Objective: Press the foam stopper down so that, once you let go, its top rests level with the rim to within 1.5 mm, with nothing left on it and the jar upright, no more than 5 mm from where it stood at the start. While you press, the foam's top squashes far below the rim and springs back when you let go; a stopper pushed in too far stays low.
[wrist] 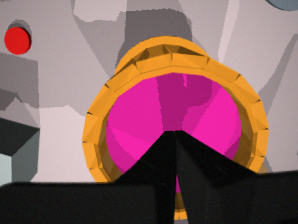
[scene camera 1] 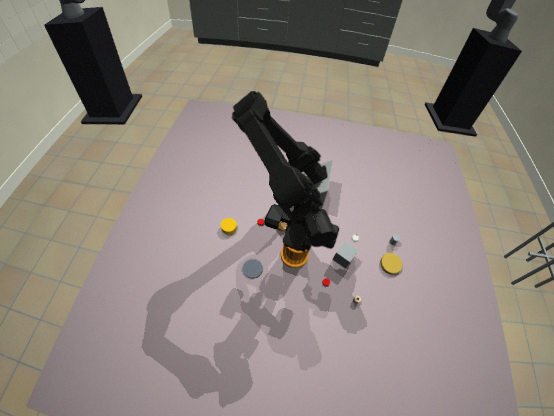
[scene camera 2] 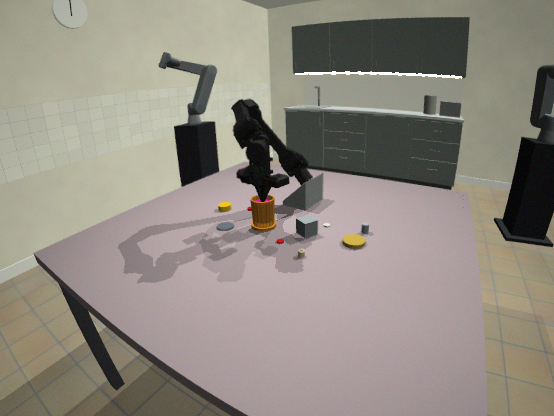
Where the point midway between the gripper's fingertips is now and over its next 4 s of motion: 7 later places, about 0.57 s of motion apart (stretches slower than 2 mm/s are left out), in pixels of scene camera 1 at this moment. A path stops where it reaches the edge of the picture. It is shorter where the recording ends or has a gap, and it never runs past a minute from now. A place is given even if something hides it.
My gripper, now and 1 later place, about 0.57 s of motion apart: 297, 241; 300, 231
